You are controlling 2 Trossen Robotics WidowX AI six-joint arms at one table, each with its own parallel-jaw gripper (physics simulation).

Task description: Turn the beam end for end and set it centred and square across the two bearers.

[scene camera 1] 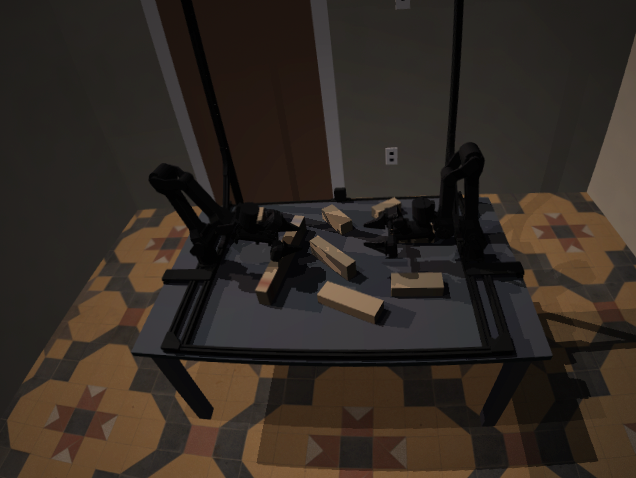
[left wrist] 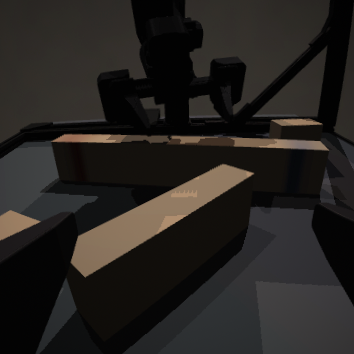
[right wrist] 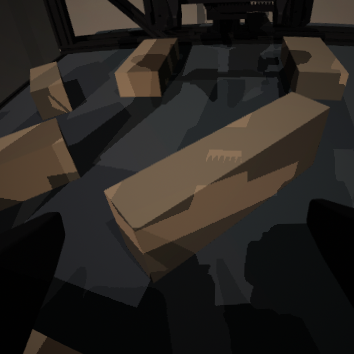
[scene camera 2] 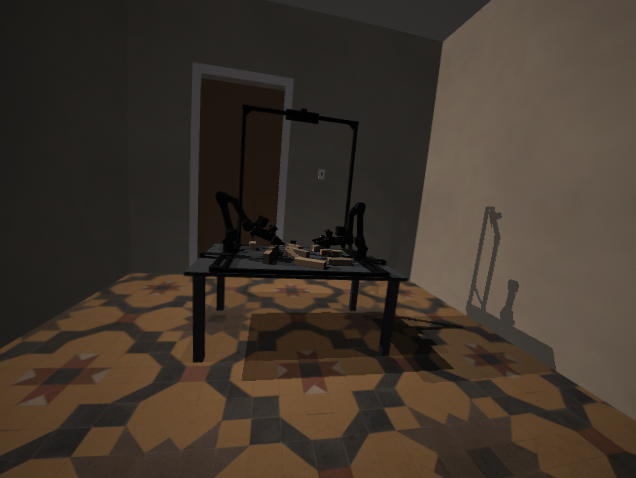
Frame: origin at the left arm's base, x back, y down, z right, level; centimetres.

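Seen in the pictures: left gripper, fingertip midpoint: (scene camera 1: 363,234) (left wrist: 196,219) (right wrist: 226,19) (scene camera 2: 313,241); right gripper, fingertip midpoint: (scene camera 1: 301,238) (left wrist: 191,125) (right wrist: 187,217) (scene camera 2: 283,242); left arm's base, link origin: (scene camera 1: 472,254) (right wrist: 225,29) (scene camera 2: 361,257); right arm's base, link origin: (scene camera 1: 208,260) (left wrist: 176,121) (scene camera 2: 228,252).
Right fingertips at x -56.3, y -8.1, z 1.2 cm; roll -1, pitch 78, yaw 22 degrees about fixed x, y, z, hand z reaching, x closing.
Offsets run from my right fingertips to a thing's top centre. Level surfaces: height alone.
The long beam @(dx -7.0, dy +3.8, dz -1.0 cm) (scene camera 1: 268,284) (scene camera 2: 270,255) (left wrist: 125,162) lies on the table at the picture's left in scene camera 1, its red-marked end toward the front, its blue-marked end toward the back. My right gripper (scene camera 1: 298,235) (left wrist: 191,125) (right wrist: 187,217) is open and empty, near the beam's back half. Two short parallel blocks, apparently the bearers, lie apart on the picture's right: the front one @(dx +36.4, dy +6.2, dz -13.8 cm) (scene camera 1: 416,285) (right wrist: 320,84) shows fully, the rear one @(dx +37.1, dy +6.2, dz +10.9 cm) (scene camera 1: 422,240) (right wrist: 139,85) is mostly hidden by the left arm in scene camera 1. My left gripper (scene camera 1: 367,235) (left wrist: 196,219) is open and empty.
An oblique block @(dx +9.7, dy +3.8, dz -2.0 cm) (scene camera 1: 333,256) (left wrist: 165,220) (right wrist: 215,175) lies between the grippers. Another @(dx +16.1, dy +6.2, dz -20.2 cm) (scene camera 1: 350,301) lies nearer the front edge. Two blocks @(dx +10.0, dy +5.3, dz +19.8 cm) (scene camera 1: 336,219) @(dx +28.9, dy +5.6, dz +25.2 cm) (scene camera 1: 386,207) lie toward the back. A further block @(dx -21.2, dy +5.1, dz +21.8 cm) (scene camera 1: 260,214) (left wrist: 296,128) sits behind the right arm. Black rails frame the table @(dy +10.1 cm) (scene camera 1: 303,334).
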